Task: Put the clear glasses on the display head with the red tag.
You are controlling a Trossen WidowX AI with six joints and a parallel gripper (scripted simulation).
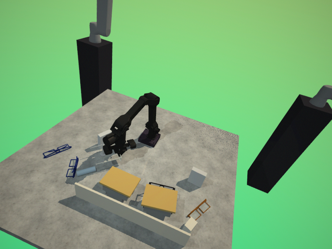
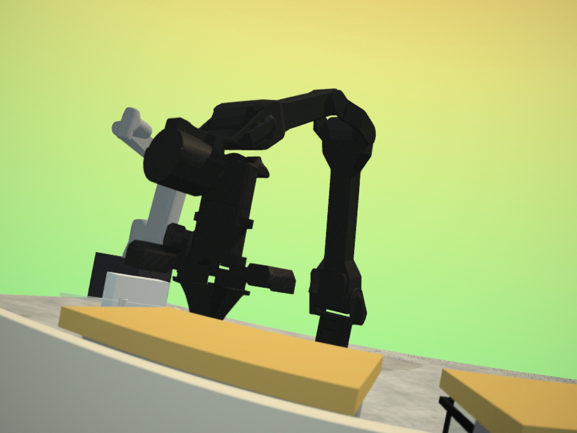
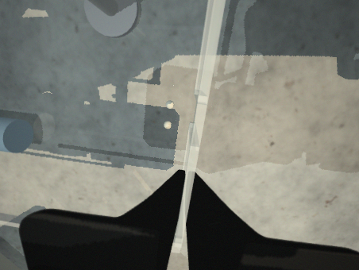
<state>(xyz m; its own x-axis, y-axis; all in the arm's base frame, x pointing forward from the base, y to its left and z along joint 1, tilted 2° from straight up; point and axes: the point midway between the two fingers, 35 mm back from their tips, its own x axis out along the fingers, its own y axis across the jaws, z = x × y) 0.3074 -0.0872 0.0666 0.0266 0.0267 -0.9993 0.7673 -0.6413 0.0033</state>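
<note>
The small post is 120 mm to the right of my gripper tip, 30 mm below it and 10 mm behind it. Round my gripper tip: cream wall (290 mm ahead, 230 mm to the left).
</note>
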